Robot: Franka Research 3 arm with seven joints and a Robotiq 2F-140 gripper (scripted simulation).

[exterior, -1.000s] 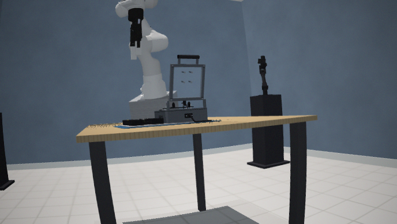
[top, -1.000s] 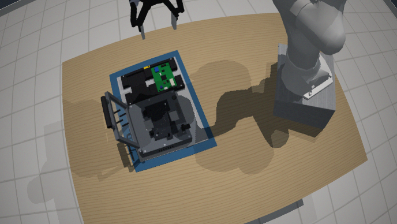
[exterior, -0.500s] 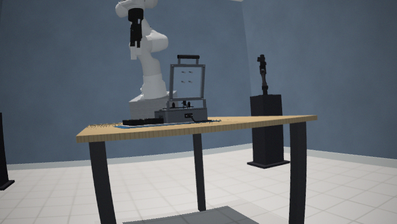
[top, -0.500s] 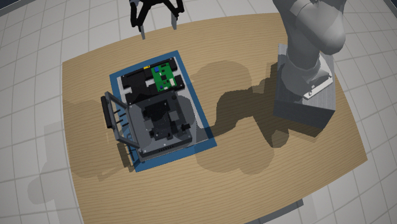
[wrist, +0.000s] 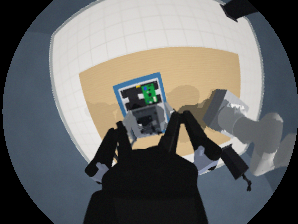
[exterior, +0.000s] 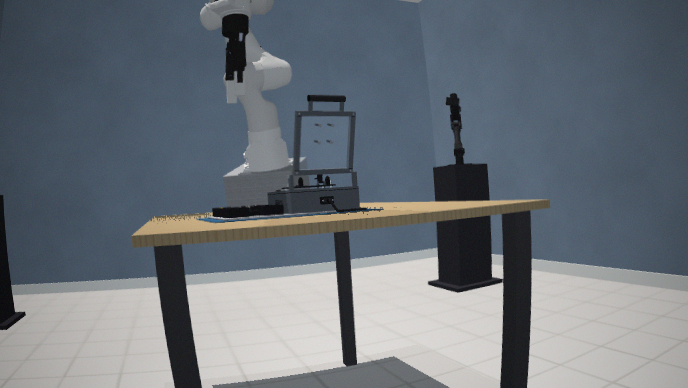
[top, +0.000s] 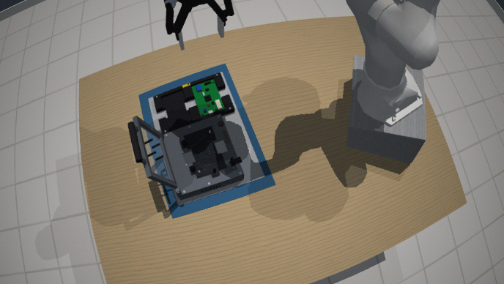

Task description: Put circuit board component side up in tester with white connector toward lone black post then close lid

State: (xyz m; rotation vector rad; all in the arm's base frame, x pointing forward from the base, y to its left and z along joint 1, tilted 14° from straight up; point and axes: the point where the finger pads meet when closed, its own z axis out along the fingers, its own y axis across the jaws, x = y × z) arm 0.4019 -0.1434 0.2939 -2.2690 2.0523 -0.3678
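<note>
My gripper is now 310 mm above the green circuit board. Round my hand: black post: 250 mm below, 230 mm to the left, 20 mm behind; see-through lid: 190 mm to the left, 170 mm ahead, 150 mm below.
</note>
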